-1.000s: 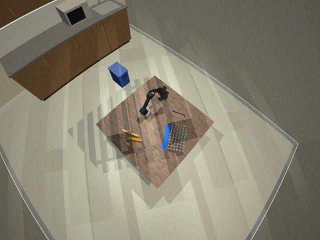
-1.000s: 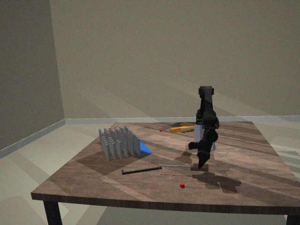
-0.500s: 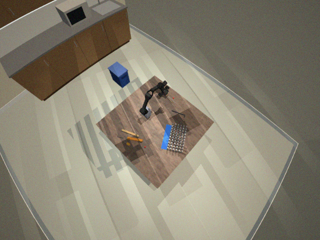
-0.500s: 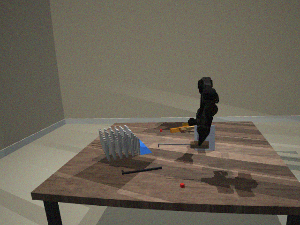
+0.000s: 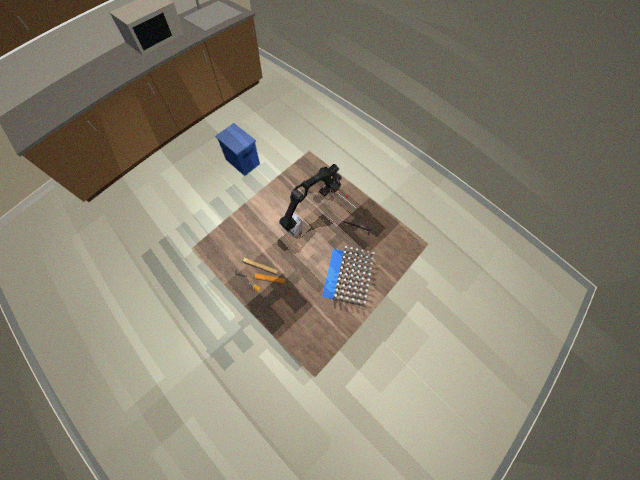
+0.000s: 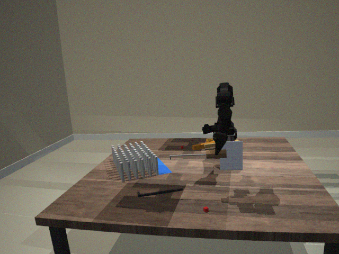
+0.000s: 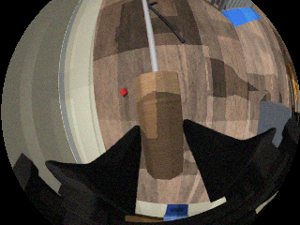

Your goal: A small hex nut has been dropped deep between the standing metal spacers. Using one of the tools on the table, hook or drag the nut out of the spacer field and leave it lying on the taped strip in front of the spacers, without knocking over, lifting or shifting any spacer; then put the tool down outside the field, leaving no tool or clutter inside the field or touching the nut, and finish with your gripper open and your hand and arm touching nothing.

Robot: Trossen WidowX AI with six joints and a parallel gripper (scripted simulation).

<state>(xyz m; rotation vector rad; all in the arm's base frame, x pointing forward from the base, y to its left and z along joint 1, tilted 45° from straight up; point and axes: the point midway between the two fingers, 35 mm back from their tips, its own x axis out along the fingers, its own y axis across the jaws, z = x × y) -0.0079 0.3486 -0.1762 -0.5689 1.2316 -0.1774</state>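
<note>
The blue taped strip is 440 mm ahead of my gripper tip, 370 mm to the right of it and 210 mm below it. From my gripper tip the other things lie so: pick tool 100 mm ahead, 10 mm to the left, 10 mm below.
</note>
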